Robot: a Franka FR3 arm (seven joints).
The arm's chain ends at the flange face. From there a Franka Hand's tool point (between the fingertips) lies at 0.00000 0.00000 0.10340 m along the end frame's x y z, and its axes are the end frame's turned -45 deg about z.
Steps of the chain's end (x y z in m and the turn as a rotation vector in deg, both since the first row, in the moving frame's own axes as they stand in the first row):
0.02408, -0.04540, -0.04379, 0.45, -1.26, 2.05
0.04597, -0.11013, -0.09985, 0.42, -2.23, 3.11
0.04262, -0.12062, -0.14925, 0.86, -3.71, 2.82
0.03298, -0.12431, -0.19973, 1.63, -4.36, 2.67
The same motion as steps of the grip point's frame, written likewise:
0.04814, -0.01728, -0.04382, 1.21, -0.57, 2.05
0.10816, -0.04881, -0.09993, 1.87, -1.28, 3.11
0.11194, -0.06107, -0.14948, 3.23, -2.02, 2.82
0.10792, -0.07229, -0.20007, 4.24, -1.93, 2.67

